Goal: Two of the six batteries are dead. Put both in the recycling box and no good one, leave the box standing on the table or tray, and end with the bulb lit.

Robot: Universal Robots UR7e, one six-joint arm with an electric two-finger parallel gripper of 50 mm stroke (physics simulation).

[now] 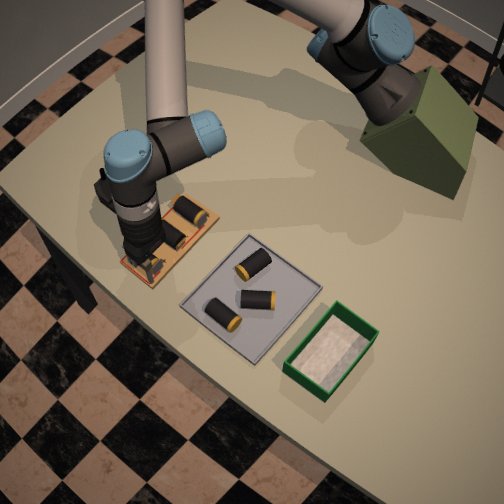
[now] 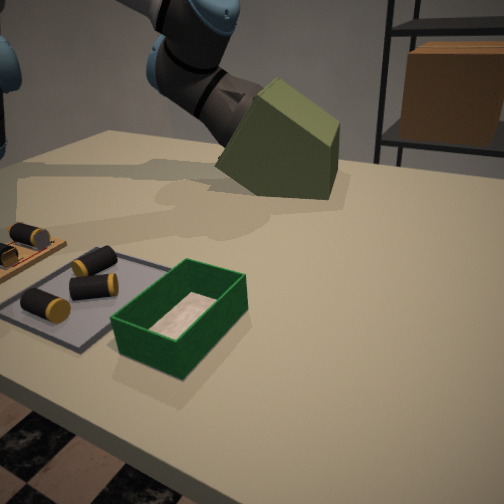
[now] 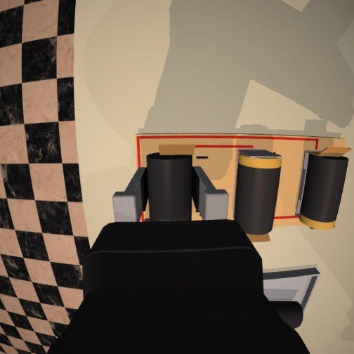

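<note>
A wooden battery holder (image 1: 170, 261) (image 2: 55, 245) (image 3: 217, 165) holds three black batteries. My gripper (image 1: 149, 272) (image 3: 169, 179) is shut on the end battery (image 3: 170, 175), at the holder's table-edge end. The middle battery (image 1: 173, 235) (image 2: 7, 252) (image 3: 258, 195) and the far battery (image 1: 189, 209) (image 2: 25, 234) (image 3: 326, 190) lie in their slots. Three more batteries (image 1: 255, 262) (image 1: 257, 300) (image 1: 220, 312) with gold ends lie on the grey tray (image 1: 260, 345) (image 2: 80, 335). The green recycling box (image 1: 305, 385) (image 2: 150, 355) stands upright on the table, empty. No bulb shows.
A large green wedge-shaped block (image 1: 425, 145) (image 2: 290, 150) stands at the back of the table, against a dark arm part. The tray lies between holder and box. The table's edge runs close beside the holder. A shelf with a brown carton (image 2: 450, 95) stands behind.
</note>
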